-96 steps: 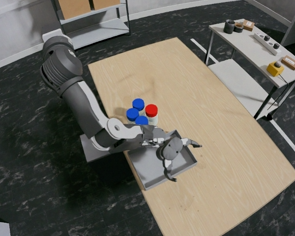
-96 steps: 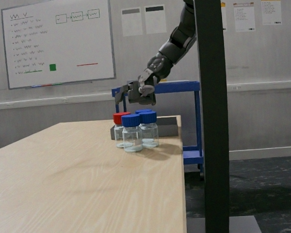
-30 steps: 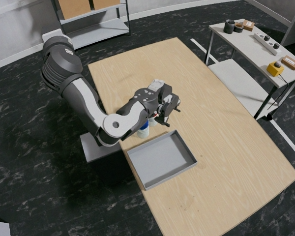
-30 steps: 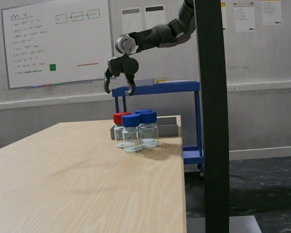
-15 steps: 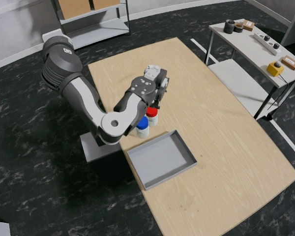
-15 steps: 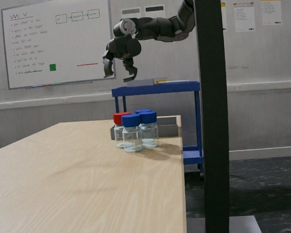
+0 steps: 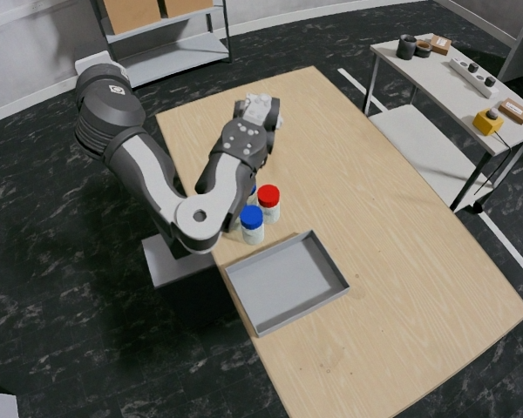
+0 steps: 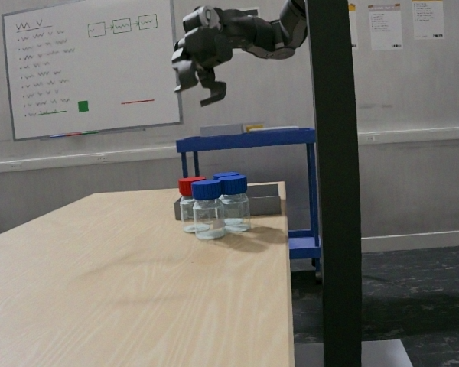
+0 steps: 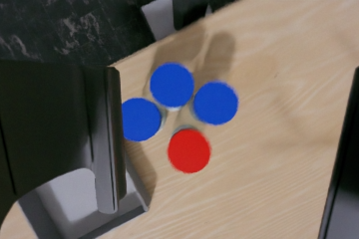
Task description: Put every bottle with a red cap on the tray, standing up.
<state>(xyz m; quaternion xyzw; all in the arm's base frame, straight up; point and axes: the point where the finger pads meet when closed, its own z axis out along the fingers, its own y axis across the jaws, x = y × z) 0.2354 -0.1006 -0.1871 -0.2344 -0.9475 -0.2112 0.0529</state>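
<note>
My hand is 22 cm above the red-capped bottle, 3 cm short of it and 1 cm to the left of it. Also, from my hand: grey tray 25 cm below, 21 cm to the right, 1 cm behind.
</note>
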